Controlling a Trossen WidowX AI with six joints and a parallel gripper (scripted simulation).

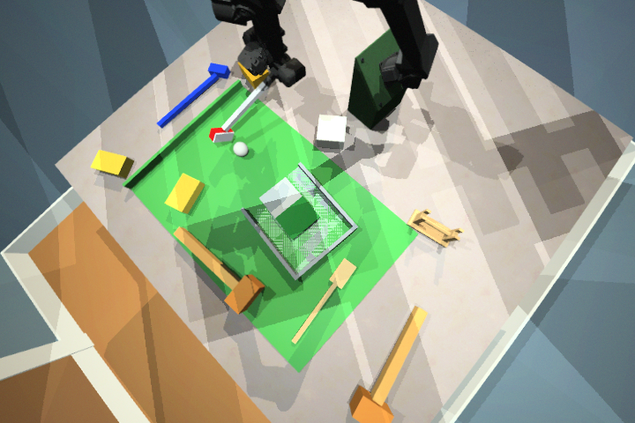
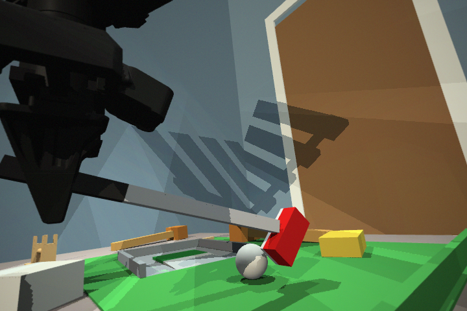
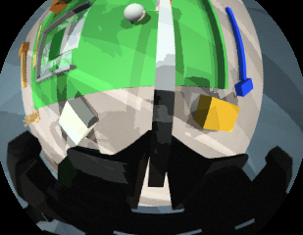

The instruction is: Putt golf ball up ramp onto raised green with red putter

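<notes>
The red putter lies 12 cm ahead of my gripper tip and 1 cm to the left of it. The rest, counted from my gripper tip: green mat: 26 cm ahead, 24 cm to the left, 9 cm below; then white golf ball: 21 cm ahead, 6 cm to the left, 7 cm below; then blue putter: 21 cm ahead, 22 cm to the right, 8 cm below.
</notes>
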